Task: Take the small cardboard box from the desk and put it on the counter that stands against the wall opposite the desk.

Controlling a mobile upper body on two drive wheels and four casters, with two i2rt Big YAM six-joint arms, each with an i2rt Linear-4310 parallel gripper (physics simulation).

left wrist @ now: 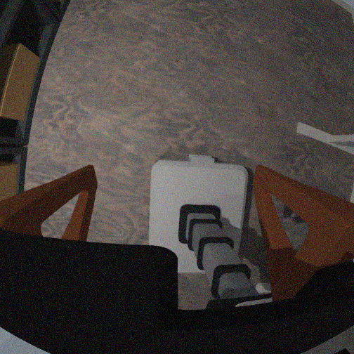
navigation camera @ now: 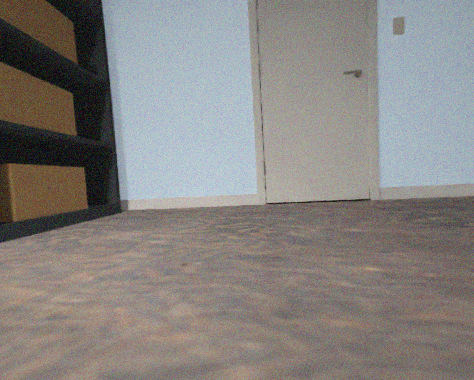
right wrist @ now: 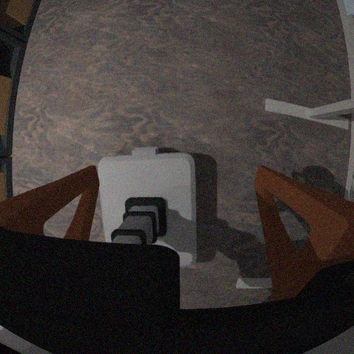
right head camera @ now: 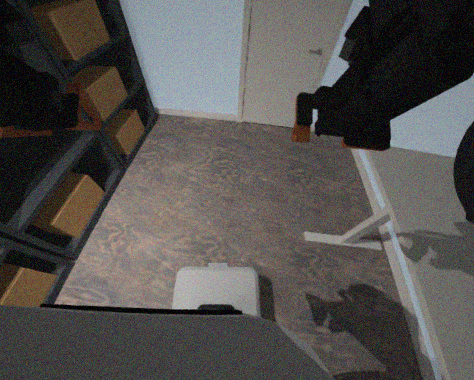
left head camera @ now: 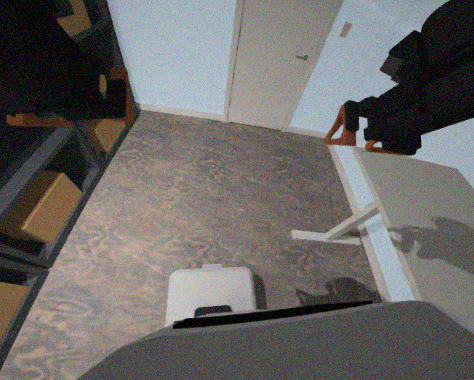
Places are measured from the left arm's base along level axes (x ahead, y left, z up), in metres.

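Pixels of known places: left gripper, fingertip midpoint: (right head camera: pixel 75 128) (left head camera: pixel 101 120); right gripper, fingertip midpoint: (right head camera: pixel 317 140) (left head camera: pixel 346 144).
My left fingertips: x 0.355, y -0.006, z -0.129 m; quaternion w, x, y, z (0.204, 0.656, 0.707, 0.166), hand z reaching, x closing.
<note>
Behind a point stands the place of what it marks.
The desk (left head camera: pixel 425 187) {x 0.493, y -1.258, z -0.460 m} (right head camera: pixel 420 182) {x 0.513, y -1.112, z -0.460 m} is a light grey table with pale T-shaped legs at the right of both head views. One foot of it (left wrist: pixel 312 131) (right wrist: pixel 287 109) shows in the wrist views. No small cardboard box shows on the visible part of its top. No counter can be made out. My left gripper (left head camera: pixel 82 119) (right head camera: pixel 57 125) (left wrist: pixel 174 173) is open and empty, in front of the dark shelving in the head views. My right gripper (left head camera: pixel 357 142) {x 0.346, y -0.446, z -0.135 m} (right head camera: pixel 327 140) {x 0.346, y -0.446, z -0.135 m} (right wrist: pixel 176 174) is open and empty, near the desk's far end in the head views.
A dark shelf rack (left head camera: pixel 42 142) {x 1.097, y 0.958, z -0.877 m} (right head camera: pixel 57 150) {x 1.066, y 1.038, z -0.876 m} with several brown boxes (left head camera: pixel 47 207) {x 0.723, y 0.902, z -1.119 m} (right head camera: pixel 75 205) {x 0.733, y 0.901, z -1.135 m} (navigation camera: pixel 47 192) {x 1.638, y 0.793, z -1.209 m} stands along the left. A closed door (left head camera: pixel 272 65) {x 2.175, y -0.834, z -0.624 m} (right head camera: pixel 285 60) {x 2.175, y -0.838, z -0.608 m} (navigation camera: pixel 315 110) {x 2.174, y -0.842, z -0.716 m} is in the wall ahead. My white base (left head camera: pixel 215 285) {x 0.216, y -0.242, z -1.150 m} (right head camera: pixel 217 285) {x 0.209, y -0.228, z -1.150 m} is at the bottom.
</note>
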